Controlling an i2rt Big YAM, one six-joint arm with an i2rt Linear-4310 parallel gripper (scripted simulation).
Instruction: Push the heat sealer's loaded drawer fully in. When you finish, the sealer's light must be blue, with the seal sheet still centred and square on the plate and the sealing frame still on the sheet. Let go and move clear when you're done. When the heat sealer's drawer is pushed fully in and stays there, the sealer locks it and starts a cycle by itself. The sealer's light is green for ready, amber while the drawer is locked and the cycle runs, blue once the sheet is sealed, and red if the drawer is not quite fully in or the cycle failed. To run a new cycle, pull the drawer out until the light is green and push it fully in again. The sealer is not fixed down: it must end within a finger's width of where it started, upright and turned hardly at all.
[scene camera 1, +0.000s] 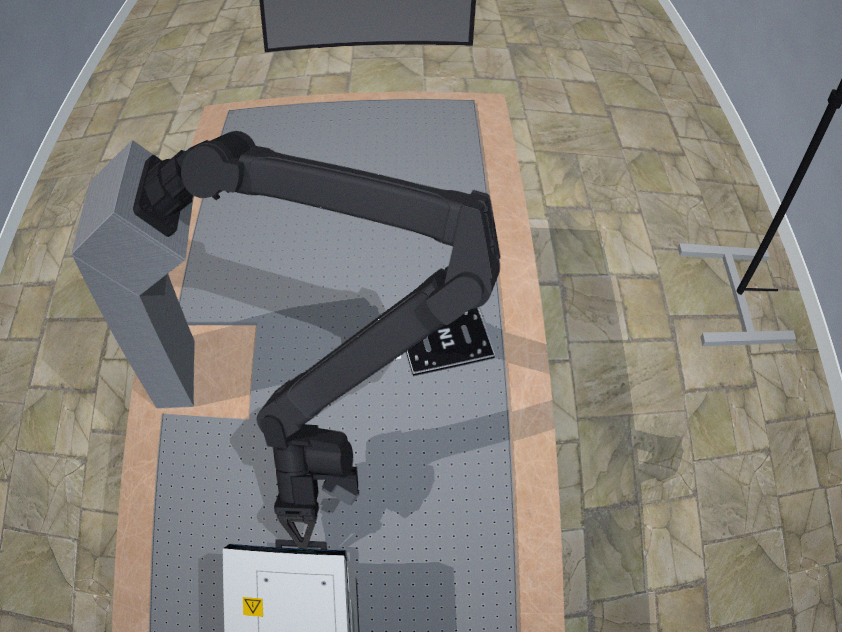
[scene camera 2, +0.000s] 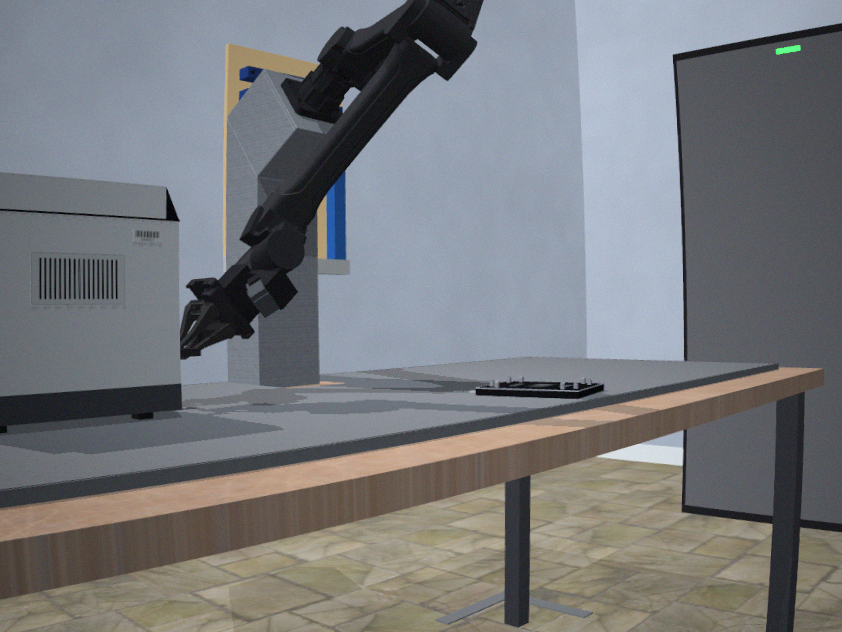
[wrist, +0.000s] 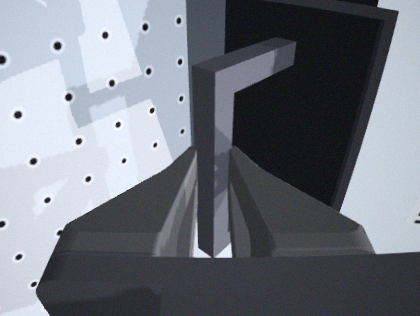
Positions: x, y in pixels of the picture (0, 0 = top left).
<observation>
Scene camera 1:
my gripper: 303, 546
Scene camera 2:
my gripper: 178, 354
heat sealer: 97, 323
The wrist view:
my gripper: 212, 159
heat sealer: 372, 190
</observation>
